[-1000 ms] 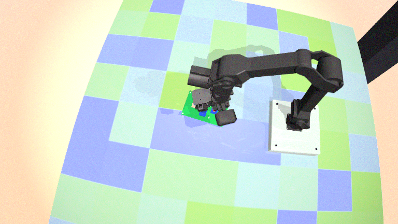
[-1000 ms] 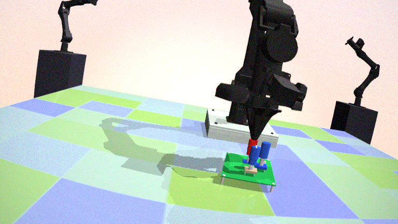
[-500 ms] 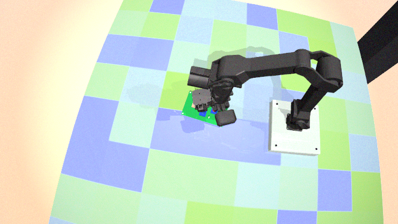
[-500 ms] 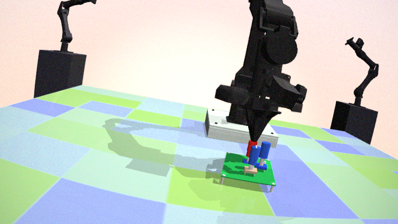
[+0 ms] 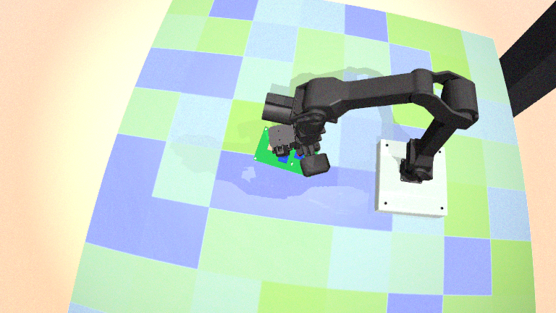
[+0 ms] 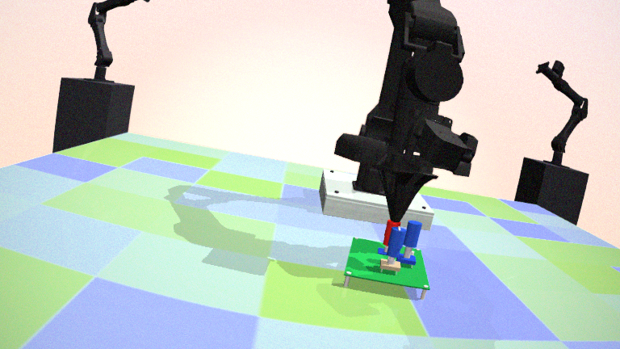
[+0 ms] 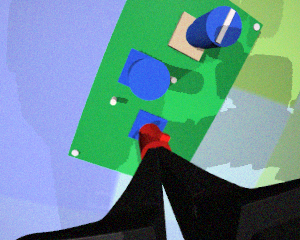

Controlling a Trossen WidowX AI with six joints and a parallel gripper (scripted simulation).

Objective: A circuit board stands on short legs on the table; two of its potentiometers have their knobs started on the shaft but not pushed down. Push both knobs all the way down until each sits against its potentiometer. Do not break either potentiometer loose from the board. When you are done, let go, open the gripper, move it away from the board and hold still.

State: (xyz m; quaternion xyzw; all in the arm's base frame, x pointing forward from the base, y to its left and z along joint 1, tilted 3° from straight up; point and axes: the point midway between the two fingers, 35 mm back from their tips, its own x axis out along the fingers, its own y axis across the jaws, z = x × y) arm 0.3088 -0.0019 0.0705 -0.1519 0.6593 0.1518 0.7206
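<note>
The red knob lies 10 mm below my gripper tip.
</note>
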